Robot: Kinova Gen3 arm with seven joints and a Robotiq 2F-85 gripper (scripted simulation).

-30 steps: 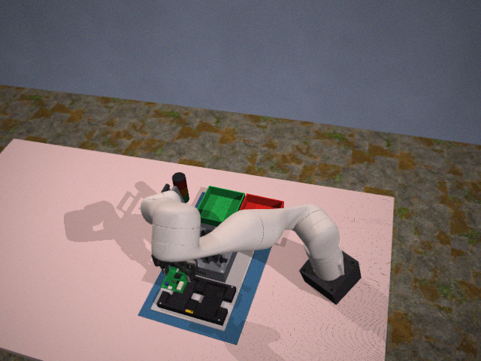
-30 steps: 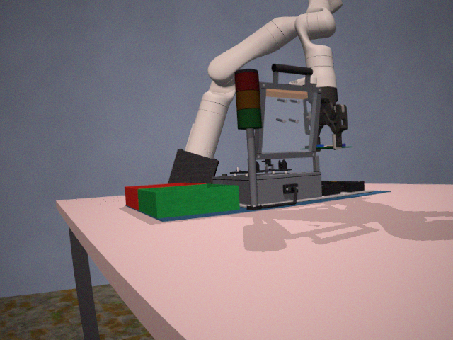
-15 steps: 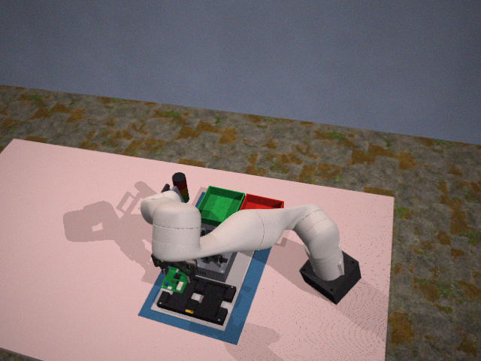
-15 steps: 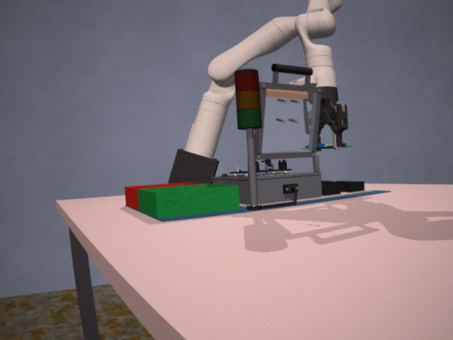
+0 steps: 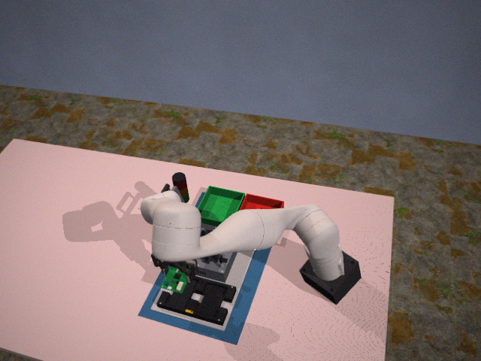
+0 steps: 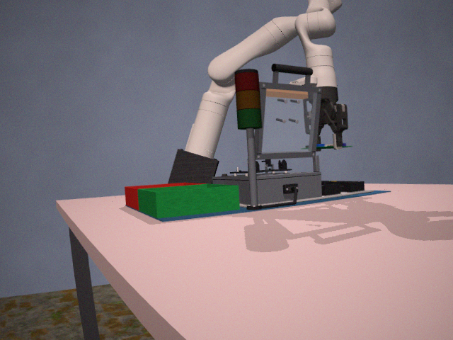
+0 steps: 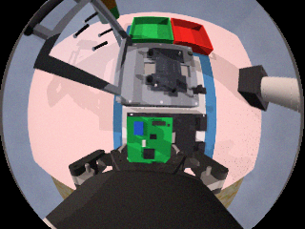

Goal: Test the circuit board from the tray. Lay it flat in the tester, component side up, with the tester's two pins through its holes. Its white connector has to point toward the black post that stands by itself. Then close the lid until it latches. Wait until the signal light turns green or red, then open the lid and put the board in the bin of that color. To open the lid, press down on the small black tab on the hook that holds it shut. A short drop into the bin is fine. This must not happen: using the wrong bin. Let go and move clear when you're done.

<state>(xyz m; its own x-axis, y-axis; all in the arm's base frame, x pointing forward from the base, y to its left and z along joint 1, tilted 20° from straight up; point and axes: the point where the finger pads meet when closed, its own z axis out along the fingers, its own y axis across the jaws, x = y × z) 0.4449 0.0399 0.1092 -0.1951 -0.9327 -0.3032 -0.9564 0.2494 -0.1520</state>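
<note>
Now: hand 180 mm to the left of the tester lid, 60 mm below it and 50 mm short of it. Also, from my hand: green bin 360 mm to the right, 100 mm below, 70 mm behind; green circuit board right at my hand; red bin 330 mm to the right, 220 mm behind, 100 mm below.
</note>
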